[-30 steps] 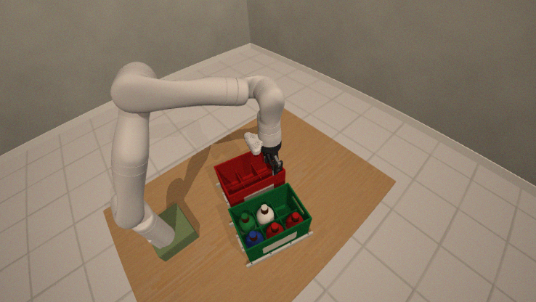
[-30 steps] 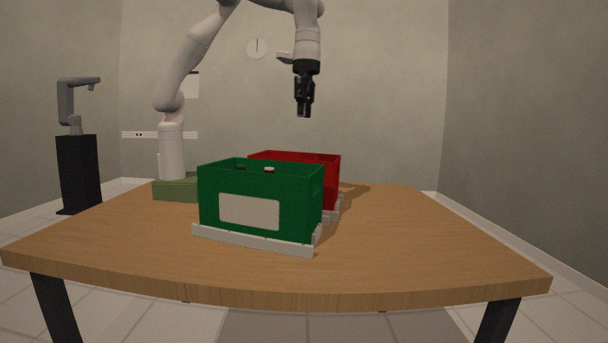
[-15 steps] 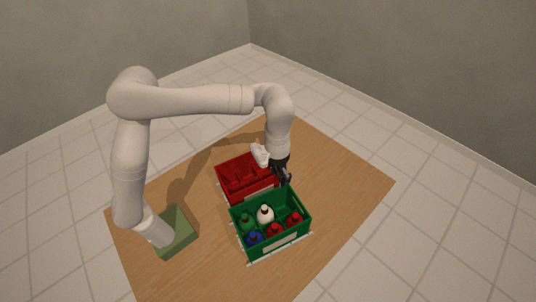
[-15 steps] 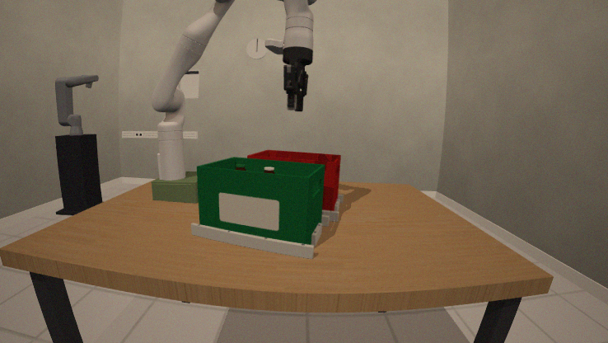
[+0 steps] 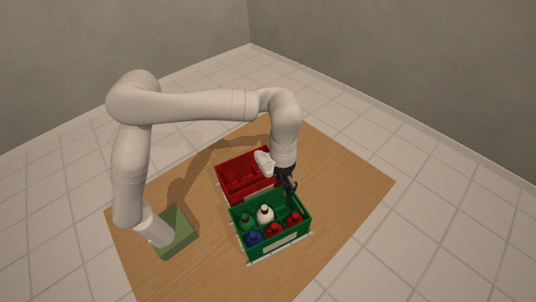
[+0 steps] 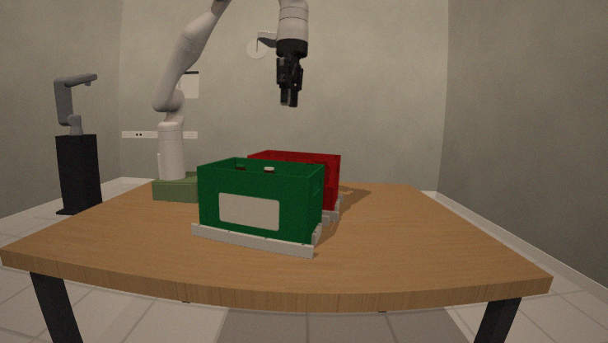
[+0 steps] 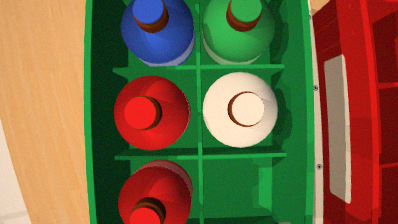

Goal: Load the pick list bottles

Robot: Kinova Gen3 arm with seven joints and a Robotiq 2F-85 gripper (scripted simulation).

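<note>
My gripper is now 25 cm above the white-labelled bottle, 6 cm to the right of it and 4 cm past it. The rest, counted from my hand: green crate 25 cm below, 5 cm behind, 2 cm to the left; red-labelled bottle 25 cm below, 6 cm to the right, 1 cm ahead; red-label bottle 25 cm below, 7 cm behind, 2 cm to the right.
</note>
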